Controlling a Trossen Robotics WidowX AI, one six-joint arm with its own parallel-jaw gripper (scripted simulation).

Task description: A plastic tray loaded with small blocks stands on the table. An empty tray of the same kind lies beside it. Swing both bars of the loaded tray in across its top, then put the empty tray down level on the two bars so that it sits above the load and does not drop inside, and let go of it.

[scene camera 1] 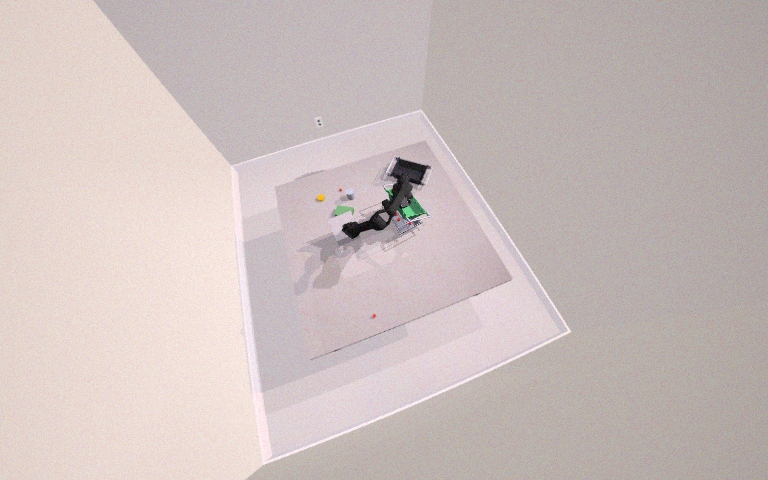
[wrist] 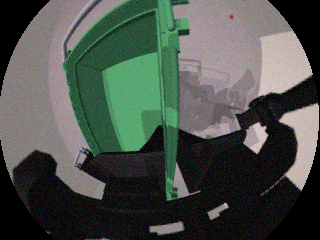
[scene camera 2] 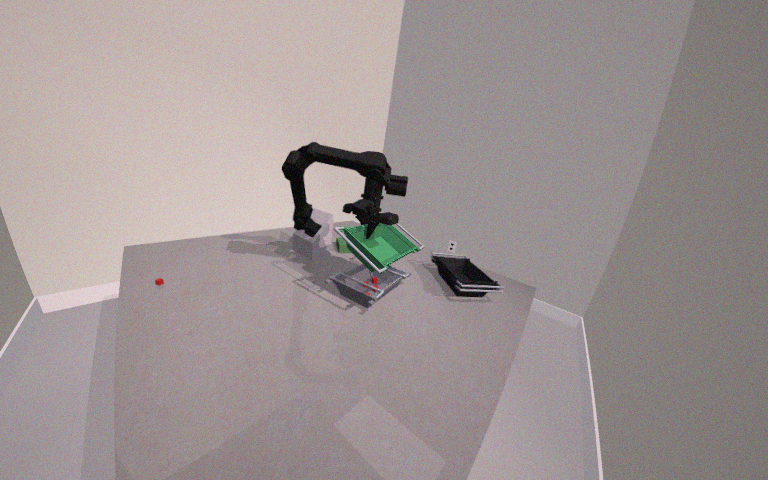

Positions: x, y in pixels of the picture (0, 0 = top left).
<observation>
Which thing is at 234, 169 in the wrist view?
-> The gripper.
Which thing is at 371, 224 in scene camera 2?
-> The gripper.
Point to a green tray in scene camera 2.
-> At 386, 244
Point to a green tray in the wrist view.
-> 123, 75
</observation>
